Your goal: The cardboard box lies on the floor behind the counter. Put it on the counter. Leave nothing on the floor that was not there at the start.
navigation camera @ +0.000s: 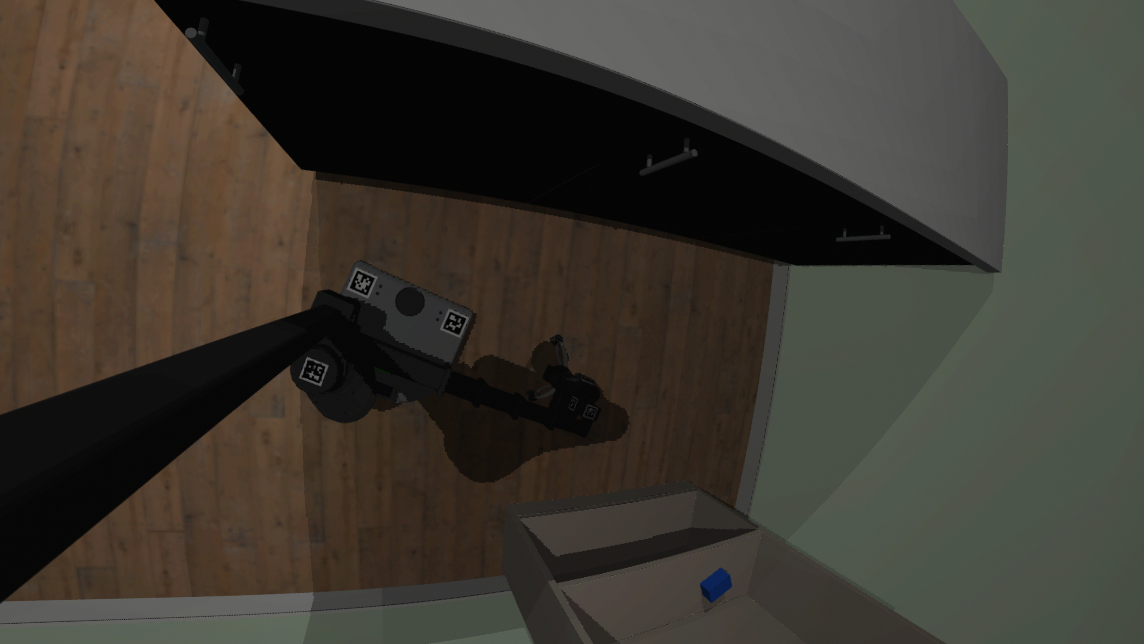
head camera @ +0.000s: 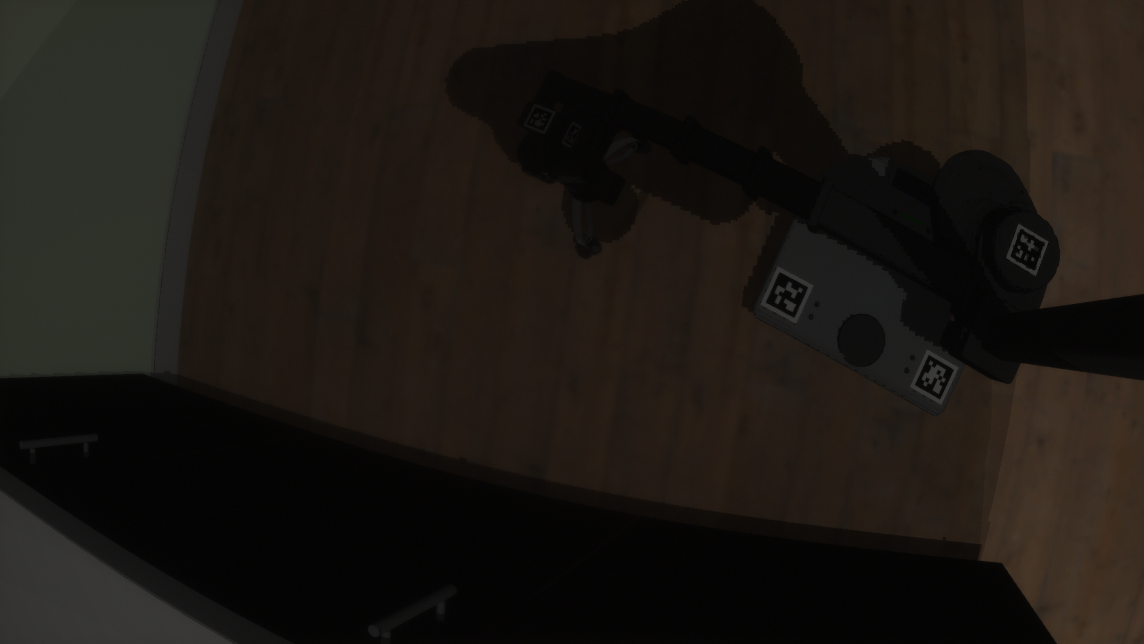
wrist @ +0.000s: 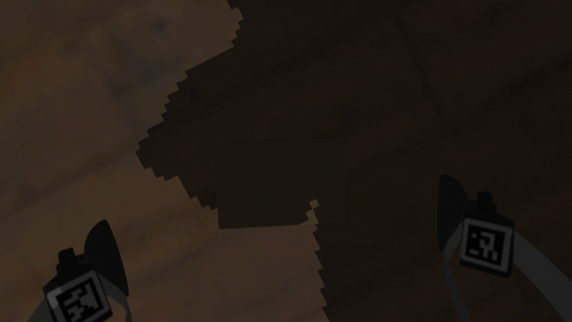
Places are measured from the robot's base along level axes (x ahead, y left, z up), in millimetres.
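Where they show: gripper, fingertip midpoint: (navigation camera: 543,366) (wrist: 280,224); robot's base, origin of the base link: (navigation camera: 408,300) (head camera: 859,337).
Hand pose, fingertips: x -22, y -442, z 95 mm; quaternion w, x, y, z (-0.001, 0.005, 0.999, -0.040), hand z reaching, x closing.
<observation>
Things, the pixels of their centre, and the offset from my fingertips. Level surfaces: height alone.
- cardboard box, body centre: (wrist: 279,178) (head camera: 622,196) (navigation camera: 539,365) dx -4, dy -15, dz -70 mm
- counter, its level: dz +815 mm
- blue block, body centre: (navigation camera: 716,585) dx -444, dy -701, dz +379 mm
The cardboard box (wrist: 270,182) shows in the wrist view as a small, dark brownish rectangle on the wooden floor, mostly in shadow. It lies ahead of and between the spread fingers, apart from both. I cannot make it out in the head view or navigation view, near the arm's dark shadow. My gripper (wrist: 280,224) (head camera: 615,196) (navigation camera: 544,368) is open, low over the floor, with its fingers wide apart and nothing held. The counter (head camera: 72,576) (navigation camera: 720,64) has a pale grey top and a black front with bar handles.
My base (head camera: 824,272) (navigation camera: 428,320) stands on the floor between the counter and an open beige shelf unit (navigation camera: 537,588). A blue block (navigation camera: 715,584) sits inside that unit. A green wall (head camera: 88,200) (navigation camera: 880,384) closes off the far end.
</observation>
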